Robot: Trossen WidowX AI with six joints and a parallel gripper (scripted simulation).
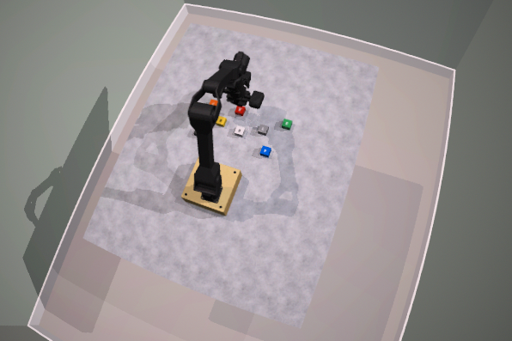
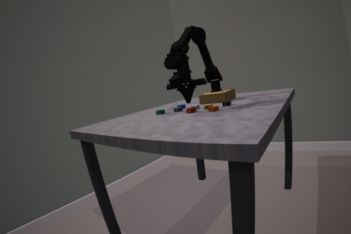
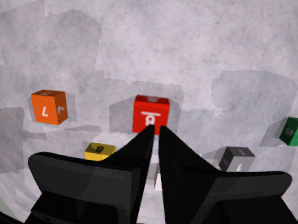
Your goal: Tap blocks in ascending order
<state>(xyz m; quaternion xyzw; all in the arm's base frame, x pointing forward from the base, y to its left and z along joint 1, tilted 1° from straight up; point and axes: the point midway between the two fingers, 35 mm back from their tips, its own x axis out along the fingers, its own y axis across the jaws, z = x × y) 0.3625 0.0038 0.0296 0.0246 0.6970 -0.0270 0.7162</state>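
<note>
Right now the red block is 1 cm to the left of my gripper tip and 3 cm below it. From my gripper tip the other things lie so: orange block (12 cm to the left, 3 cm below); white block (9 cm behind, 2 cm to the right, 3 cm below); yellow block (7 cm behind, 6 cm to the left, 3 cm below).
</note>
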